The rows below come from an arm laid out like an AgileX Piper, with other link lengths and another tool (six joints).
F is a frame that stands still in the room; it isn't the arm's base.
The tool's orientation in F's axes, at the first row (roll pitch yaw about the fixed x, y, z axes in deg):
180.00 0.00 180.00
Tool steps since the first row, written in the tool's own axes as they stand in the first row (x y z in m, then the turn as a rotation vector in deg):
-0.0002 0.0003 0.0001 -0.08 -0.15 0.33
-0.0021 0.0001 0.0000 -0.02 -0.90 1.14
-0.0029 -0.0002 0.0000 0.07 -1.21 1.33
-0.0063 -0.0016 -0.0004 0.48 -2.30 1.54
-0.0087 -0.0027 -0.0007 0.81 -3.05 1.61
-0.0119 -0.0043 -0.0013 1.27 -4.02 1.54
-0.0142 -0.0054 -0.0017 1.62 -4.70 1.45
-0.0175 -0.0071 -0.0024 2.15 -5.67 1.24
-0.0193 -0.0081 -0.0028 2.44 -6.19 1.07
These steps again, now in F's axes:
0.0002 0.0003 -0.0001 0.08 -0.15 -0.33
0.0021 0.0001 0.0000 0.02 -0.90 -1.14
0.0029 -0.0002 0.0000 -0.07 -1.21 -1.33
0.0063 -0.0016 0.0004 -0.48 -2.30 -1.54
0.0087 -0.0027 0.0007 -0.81 -3.05 -1.61
0.0119 -0.0043 0.0013 -1.27 -4.02 -1.54
0.0142 -0.0054 0.0017 -1.62 -4.70 -1.45
0.0175 -0.0071 0.0024 -2.15 -5.67 -1.24
0.0193 -0.0081 0.0028 -2.44 -6.19 -1.07

